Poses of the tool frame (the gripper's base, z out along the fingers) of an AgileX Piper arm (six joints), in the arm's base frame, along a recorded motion.
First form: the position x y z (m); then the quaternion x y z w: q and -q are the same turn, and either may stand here.
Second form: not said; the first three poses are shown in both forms.
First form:
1: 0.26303, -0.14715, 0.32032, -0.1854, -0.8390, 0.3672, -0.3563
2: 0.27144, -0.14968, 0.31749, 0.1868, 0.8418, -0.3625, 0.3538
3: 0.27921, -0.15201, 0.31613, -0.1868, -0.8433, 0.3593, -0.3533
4: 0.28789, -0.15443, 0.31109, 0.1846, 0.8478, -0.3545, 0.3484
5: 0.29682, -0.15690, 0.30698, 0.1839, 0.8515, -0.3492, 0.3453
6: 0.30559, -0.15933, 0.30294, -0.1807, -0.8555, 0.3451, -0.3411
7: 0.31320, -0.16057, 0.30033, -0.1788, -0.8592, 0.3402, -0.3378
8: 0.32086, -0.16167, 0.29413, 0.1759, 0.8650, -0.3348, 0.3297
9: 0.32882, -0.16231, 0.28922, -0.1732, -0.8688, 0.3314, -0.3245
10: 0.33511, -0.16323, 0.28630, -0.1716, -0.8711, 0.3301, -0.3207
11: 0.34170, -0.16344, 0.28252, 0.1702, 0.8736, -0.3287, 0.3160
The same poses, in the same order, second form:
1: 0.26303, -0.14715, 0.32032, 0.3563, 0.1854, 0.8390, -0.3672
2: 0.27144, -0.14968, 0.31749, 0.3538, 0.1868, 0.8418, -0.3625
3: 0.27921, -0.15201, 0.31613, 0.3533, 0.1868, 0.8433, -0.3593
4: 0.28789, -0.15443, 0.31109, 0.3484, 0.1846, 0.8478, -0.3545
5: 0.29682, -0.15690, 0.30698, 0.3453, 0.1839, 0.8515, -0.3492
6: 0.30559, -0.15933, 0.30294, 0.3411, 0.1807, 0.8555, -0.3451
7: 0.31320, -0.16057, 0.30033, 0.3378, 0.1788, 0.8592, -0.3402
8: 0.32086, -0.16167, 0.29413, 0.3297, 0.1759, 0.8650, -0.3348
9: 0.32882, -0.16231, 0.28922, 0.3245, 0.1732, 0.8688, -0.3314
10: 0.33511, -0.16323, 0.28630, 0.3207, 0.1716, 0.8711, -0.3301
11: 0.34170, -0.16344, 0.28252, 0.3160, 0.1702, 0.8736, -0.3287
